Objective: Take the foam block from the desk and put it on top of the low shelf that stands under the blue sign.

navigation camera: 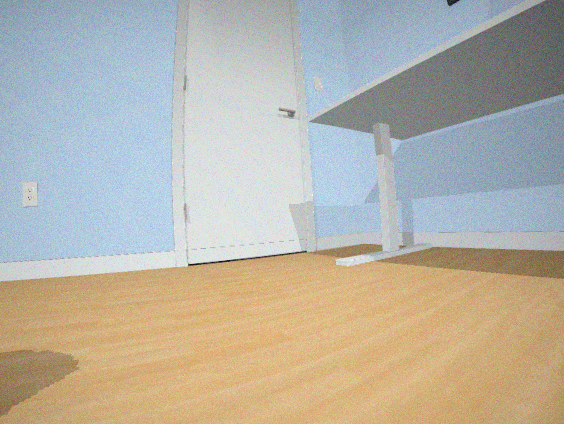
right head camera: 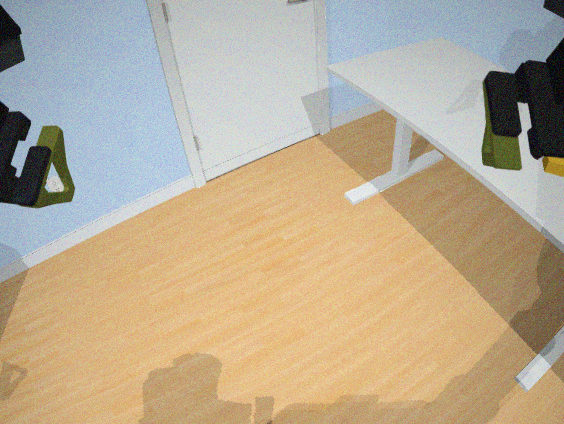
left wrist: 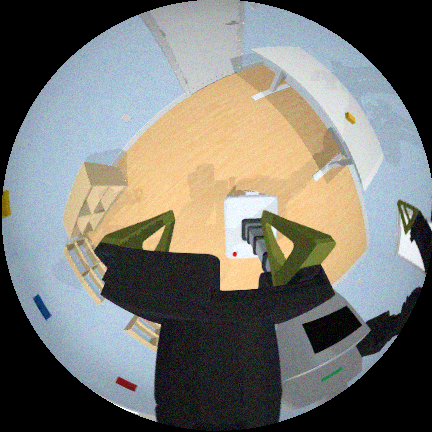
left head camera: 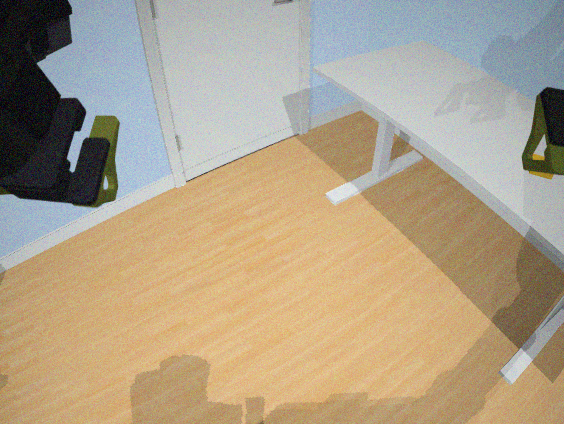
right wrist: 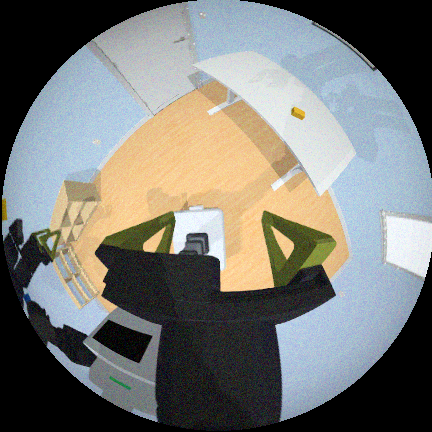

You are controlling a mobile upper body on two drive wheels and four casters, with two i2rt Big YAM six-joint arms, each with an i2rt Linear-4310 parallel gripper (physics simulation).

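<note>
The yellow foam block lies on the white desk; my right gripper partly covers it in both head views. My right gripper is open and empty, held above and apart from the block. My left gripper is open and empty, at the left of the head views, far from the block. In the left wrist view, the blue sign is on the wall behind a low wooden shelf.
Another low shelf stands next to it, with a yellow sign on the wall beyond. A red sign is on the wall. A closed white door is left of the desk. Desk feet stand on the wooden floor.
</note>
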